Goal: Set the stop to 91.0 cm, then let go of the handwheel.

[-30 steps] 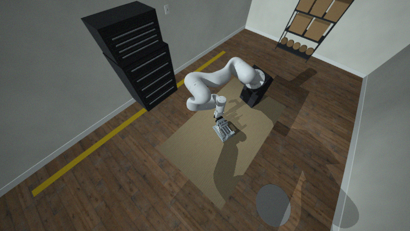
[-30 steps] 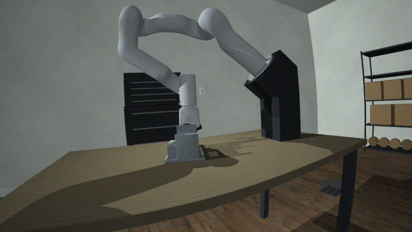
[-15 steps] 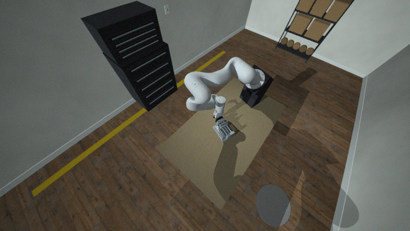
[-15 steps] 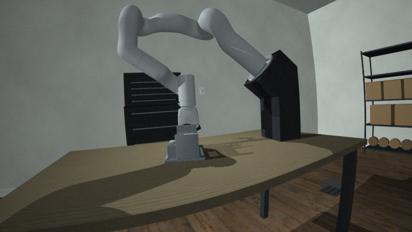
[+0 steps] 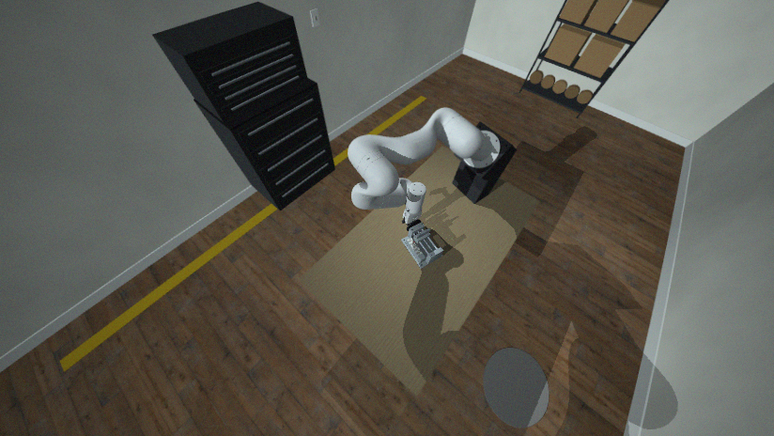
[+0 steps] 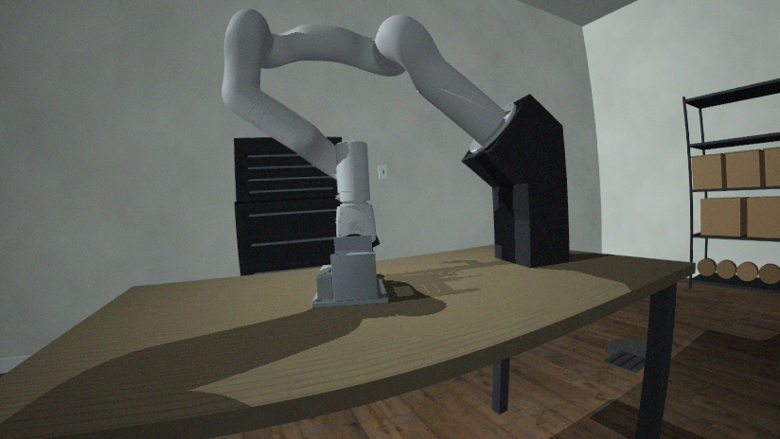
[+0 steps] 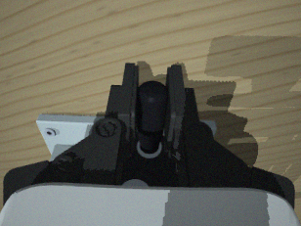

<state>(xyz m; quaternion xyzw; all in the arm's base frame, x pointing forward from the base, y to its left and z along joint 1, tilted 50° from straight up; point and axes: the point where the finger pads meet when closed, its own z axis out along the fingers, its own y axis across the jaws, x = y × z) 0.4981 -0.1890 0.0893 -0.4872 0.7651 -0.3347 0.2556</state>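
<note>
My hand is 10 mm to the right of the black crank knob and 10 mm short of it.
</note>
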